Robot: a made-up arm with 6 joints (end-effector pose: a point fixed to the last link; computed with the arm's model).
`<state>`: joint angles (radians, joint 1 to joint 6).
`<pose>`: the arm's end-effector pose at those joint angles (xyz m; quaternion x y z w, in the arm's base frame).
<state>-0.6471 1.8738 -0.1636 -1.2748 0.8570 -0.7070</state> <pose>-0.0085 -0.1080 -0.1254 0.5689 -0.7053 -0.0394 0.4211</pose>
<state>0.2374 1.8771 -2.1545 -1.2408 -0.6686 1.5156</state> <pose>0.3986 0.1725 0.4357 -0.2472 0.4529 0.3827 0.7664</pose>
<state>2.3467 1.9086 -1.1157 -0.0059 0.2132 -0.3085</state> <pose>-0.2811 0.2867 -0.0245 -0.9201 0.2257 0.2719 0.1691</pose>
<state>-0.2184 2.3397 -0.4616 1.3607 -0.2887 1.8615</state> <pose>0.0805 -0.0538 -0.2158 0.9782 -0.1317 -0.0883 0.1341</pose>
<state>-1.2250 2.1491 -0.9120 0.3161 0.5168 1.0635</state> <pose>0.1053 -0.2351 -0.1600 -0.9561 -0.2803 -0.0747 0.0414</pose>
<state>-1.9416 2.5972 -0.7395 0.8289 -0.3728 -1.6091</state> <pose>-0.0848 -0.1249 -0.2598 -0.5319 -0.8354 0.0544 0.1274</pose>
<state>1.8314 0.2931 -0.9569 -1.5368 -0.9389 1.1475</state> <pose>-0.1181 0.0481 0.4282 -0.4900 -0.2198 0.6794 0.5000</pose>
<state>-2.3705 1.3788 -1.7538 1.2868 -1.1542 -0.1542</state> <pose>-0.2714 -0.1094 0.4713 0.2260 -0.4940 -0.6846 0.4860</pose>
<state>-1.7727 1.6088 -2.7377 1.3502 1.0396 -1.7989</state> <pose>0.0730 -0.1727 0.5983 -0.2164 0.4984 -0.7103 0.4474</pose>
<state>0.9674 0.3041 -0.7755 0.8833 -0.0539 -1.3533</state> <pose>0.0998 0.1357 0.4055 -0.2955 0.3655 0.2075 0.8579</pose>
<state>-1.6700 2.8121 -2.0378 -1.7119 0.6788 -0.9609</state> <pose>-0.1286 -0.4998 -0.1047 0.2765 -0.7977 0.1992 0.4976</pose>
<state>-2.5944 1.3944 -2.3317 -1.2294 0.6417 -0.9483</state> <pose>-0.2048 -0.0413 0.6027 -0.3540 -0.2907 0.5487 0.6994</pose>
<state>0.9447 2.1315 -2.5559 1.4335 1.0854 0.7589</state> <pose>0.1576 0.4067 0.4036 0.0700 -0.6585 -0.7039 0.2569</pose>
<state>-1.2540 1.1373 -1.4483 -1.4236 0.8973 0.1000</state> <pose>-0.0048 -0.2986 0.4124 -0.3380 -0.5636 0.7532 0.0290</pose>
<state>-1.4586 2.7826 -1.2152 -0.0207 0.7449 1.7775</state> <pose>0.0160 -0.1581 -0.2689 -0.9463 0.0353 0.0552 0.3166</pose>
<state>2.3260 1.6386 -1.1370 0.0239 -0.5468 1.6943</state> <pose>-0.3011 0.3222 0.1851 0.1938 -0.6297 -0.6793 0.3232</pose>
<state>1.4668 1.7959 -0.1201 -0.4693 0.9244 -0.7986</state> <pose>0.0449 -0.0090 -0.1125 0.8735 -0.1784 0.2409 0.3836</pose>
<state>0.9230 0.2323 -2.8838 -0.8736 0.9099 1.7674</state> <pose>-0.2413 -0.4455 0.3262 0.2848 -0.2557 0.8278 0.4101</pose>
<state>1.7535 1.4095 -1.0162 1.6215 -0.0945 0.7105</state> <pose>-0.0613 0.3966 0.1645 -0.2570 -0.7657 -0.5414 0.2336</pose>
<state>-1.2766 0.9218 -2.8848 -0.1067 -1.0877 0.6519</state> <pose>-0.0975 0.3630 0.4907 -0.5882 -0.3886 -0.2658 0.6575</pose>
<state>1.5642 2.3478 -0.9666 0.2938 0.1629 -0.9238</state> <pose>-0.0042 0.2688 -0.2058 -0.8895 0.4523 0.0480 0.0434</pose>
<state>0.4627 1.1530 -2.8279 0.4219 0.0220 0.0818</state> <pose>-0.1389 -0.0680 0.6656 -0.0062 -0.0854 0.4625 0.8825</pose>
